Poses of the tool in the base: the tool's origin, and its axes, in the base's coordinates. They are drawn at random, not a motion.
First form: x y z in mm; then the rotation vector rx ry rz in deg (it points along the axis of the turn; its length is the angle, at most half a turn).
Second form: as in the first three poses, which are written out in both.
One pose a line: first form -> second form
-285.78 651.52 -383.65 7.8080 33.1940 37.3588 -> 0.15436 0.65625 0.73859 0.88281 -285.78 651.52 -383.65
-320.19 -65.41 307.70 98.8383 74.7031 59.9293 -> 0.71816 0.54280 0.43545 2.40204 -320.19 -65.41 307.70
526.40 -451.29 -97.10 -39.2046 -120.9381 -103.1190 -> -0.23950 -0.73879 -0.62994 2.85704 526.40 -451.29 -97.10
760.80 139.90 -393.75 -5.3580 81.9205 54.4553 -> -0.05439 0.83156 0.55277 1.71940 760.80 139.90 -393.75
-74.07 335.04 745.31 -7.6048 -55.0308 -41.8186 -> -0.10937 -0.79142 -0.60141 1.21360 -74.07 335.04 745.31
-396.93 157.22 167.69 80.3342 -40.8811 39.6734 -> 0.81572 -0.41511 0.40285 1.71885 -396.93 157.22 167.69
